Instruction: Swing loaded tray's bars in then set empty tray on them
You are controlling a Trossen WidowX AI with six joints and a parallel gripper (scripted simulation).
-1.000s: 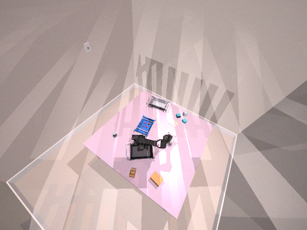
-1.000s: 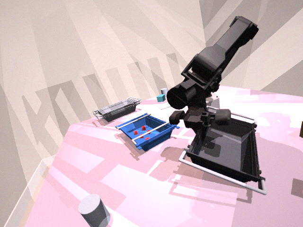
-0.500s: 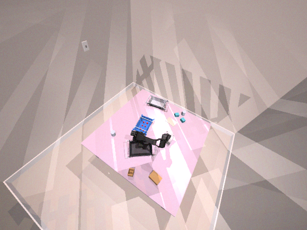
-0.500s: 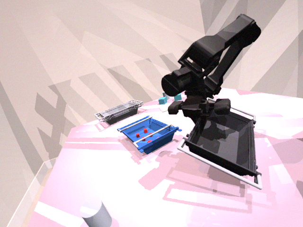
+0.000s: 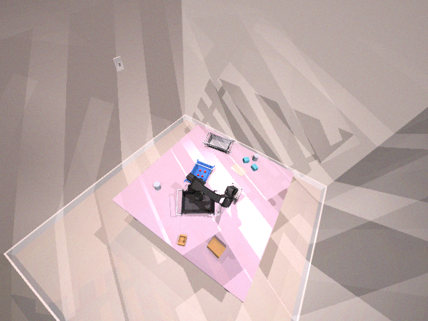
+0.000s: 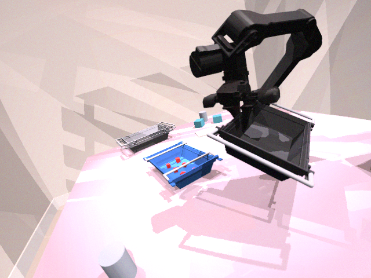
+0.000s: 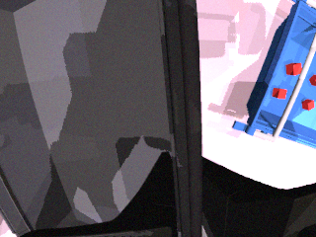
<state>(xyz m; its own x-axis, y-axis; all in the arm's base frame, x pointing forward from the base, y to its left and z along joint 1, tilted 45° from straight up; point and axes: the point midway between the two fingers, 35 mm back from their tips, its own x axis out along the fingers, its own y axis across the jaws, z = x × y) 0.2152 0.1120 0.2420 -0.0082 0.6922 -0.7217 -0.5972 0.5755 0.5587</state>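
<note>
Right now my gripper tip is 6 cm to the right of the black tray and 5 cm past it. The rest, counted from my gripper tip: flat card 56 cm to the right, 17 cm below, 12 cm behind.
</note>
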